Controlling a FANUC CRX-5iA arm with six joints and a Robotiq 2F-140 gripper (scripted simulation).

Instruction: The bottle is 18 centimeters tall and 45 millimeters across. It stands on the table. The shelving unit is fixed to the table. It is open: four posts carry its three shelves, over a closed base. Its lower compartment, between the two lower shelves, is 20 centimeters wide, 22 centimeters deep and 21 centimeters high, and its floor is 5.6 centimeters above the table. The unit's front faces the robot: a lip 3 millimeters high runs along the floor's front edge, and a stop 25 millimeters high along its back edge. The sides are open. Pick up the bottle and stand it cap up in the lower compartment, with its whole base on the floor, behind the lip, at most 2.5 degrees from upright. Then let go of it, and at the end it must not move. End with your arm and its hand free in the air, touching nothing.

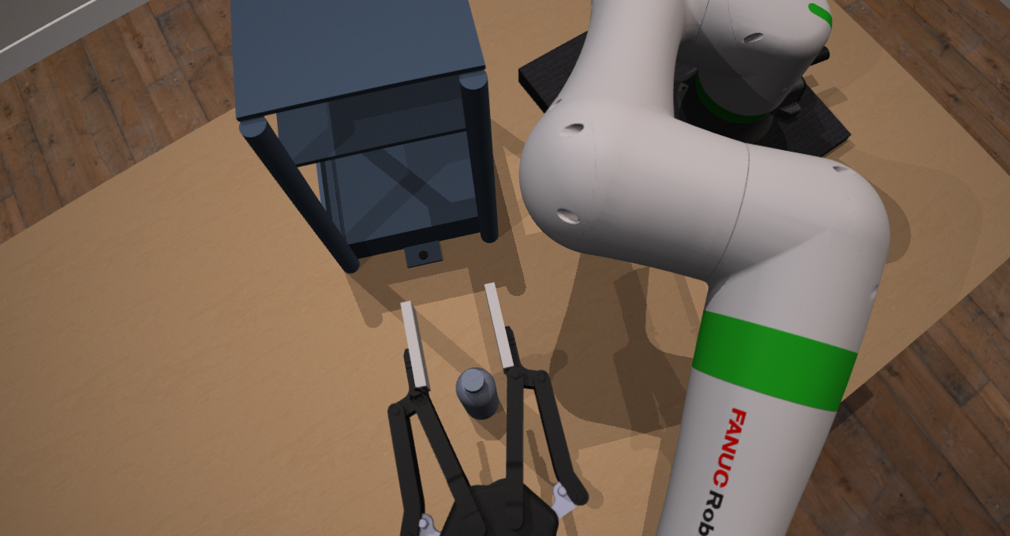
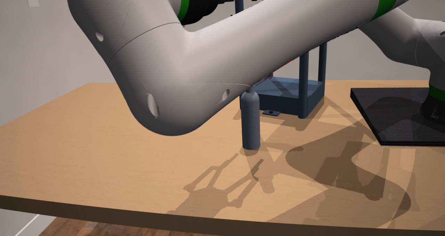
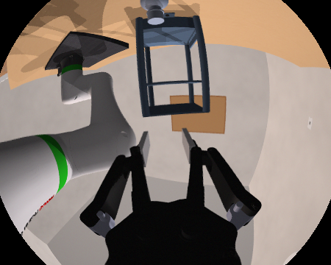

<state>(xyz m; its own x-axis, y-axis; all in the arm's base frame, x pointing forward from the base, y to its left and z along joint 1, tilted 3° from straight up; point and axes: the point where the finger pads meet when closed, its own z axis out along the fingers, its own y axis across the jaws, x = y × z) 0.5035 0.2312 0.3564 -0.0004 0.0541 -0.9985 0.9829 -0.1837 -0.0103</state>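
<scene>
The grey bottle lies 25 cm below my hand. Round my hand: shelving unit (34 cm to the right, 18 cm below, 2 cm behind).
</scene>
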